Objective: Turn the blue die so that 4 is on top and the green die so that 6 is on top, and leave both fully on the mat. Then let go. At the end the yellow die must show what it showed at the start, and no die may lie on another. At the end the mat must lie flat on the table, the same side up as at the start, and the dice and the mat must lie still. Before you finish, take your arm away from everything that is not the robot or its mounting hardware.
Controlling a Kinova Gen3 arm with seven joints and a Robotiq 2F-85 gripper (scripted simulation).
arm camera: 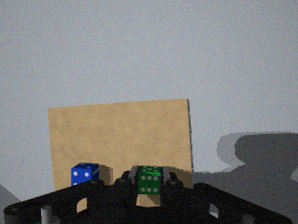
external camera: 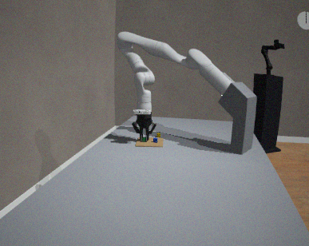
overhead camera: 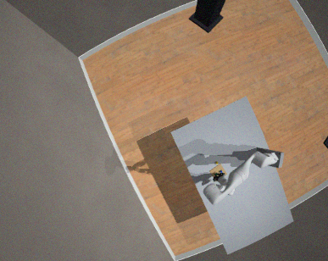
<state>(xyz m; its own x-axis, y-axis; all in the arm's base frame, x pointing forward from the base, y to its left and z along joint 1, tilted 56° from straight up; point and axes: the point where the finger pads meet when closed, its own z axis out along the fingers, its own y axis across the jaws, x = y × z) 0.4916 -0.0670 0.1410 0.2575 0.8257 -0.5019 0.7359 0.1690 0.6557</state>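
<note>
My hand is 10 mm above the green die. Round my hand: blue die (60 mm behind, 20 mm to the left, 10 mm below); tan mat (30 mm behind, 10 mm to the left, 20 mm below); yellow die (90 mm behind, 80 mm to the right, 10 mm below).
</note>
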